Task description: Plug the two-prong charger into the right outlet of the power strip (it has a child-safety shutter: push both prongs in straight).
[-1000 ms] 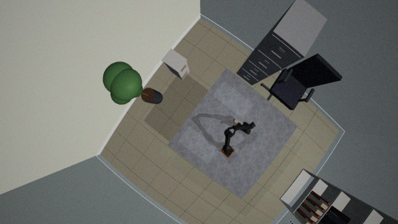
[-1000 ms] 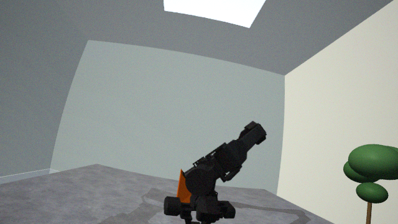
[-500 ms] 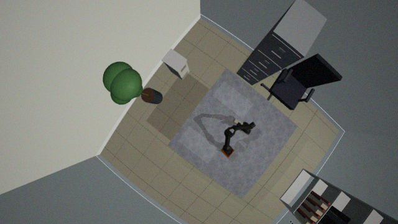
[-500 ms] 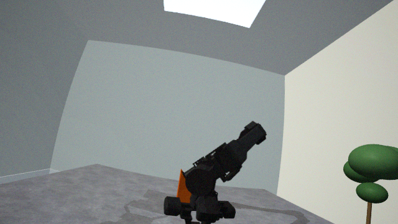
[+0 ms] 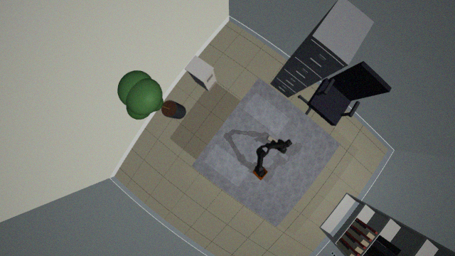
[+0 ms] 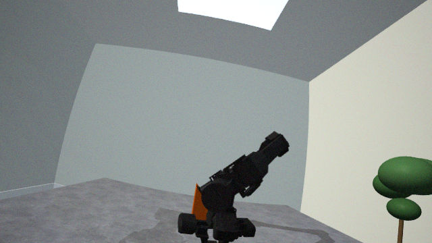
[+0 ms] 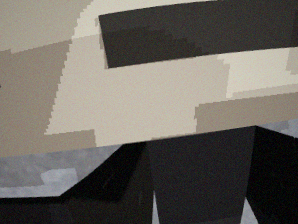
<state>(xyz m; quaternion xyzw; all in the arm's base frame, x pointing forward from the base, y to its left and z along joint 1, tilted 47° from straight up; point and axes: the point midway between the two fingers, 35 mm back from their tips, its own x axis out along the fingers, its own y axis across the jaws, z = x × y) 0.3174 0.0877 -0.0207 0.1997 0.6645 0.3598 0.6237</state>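
The dark two-prong charger is 2 cm ahead of my gripper tip and 1 cm above it.
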